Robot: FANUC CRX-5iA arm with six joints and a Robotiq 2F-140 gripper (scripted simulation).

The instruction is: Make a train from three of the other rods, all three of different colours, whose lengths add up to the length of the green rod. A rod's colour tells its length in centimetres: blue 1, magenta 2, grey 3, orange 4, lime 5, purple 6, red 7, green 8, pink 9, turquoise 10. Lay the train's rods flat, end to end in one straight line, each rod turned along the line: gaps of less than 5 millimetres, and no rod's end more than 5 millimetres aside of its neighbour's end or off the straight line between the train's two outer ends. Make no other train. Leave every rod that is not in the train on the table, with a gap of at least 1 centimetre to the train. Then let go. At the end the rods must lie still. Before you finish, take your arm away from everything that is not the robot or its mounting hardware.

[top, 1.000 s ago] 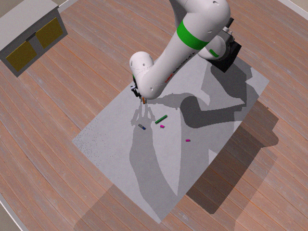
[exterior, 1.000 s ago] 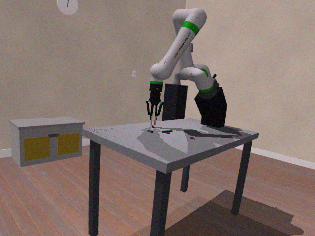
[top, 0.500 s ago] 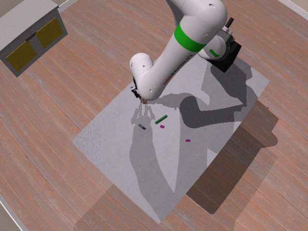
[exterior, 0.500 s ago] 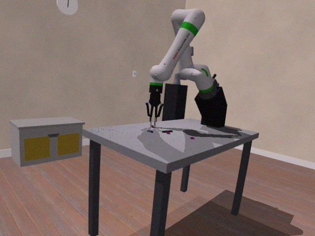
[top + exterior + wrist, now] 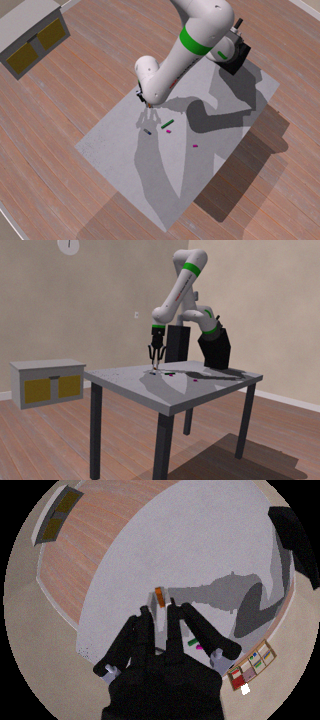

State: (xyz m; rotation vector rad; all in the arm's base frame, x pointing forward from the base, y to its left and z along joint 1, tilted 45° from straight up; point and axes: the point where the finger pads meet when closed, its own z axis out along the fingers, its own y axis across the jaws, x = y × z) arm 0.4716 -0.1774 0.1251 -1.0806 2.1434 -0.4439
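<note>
The orange rod is 30 mm below my hand. The rest, counted from my hand: small blue rod (130 mm ahead, 120 mm to the left, 30 mm below); then grey rod (130 mm ahead, 100 mm to the left, 30 mm below); then green rod (160 mm to the left, 30 mm below, 20 mm ahead).
</note>
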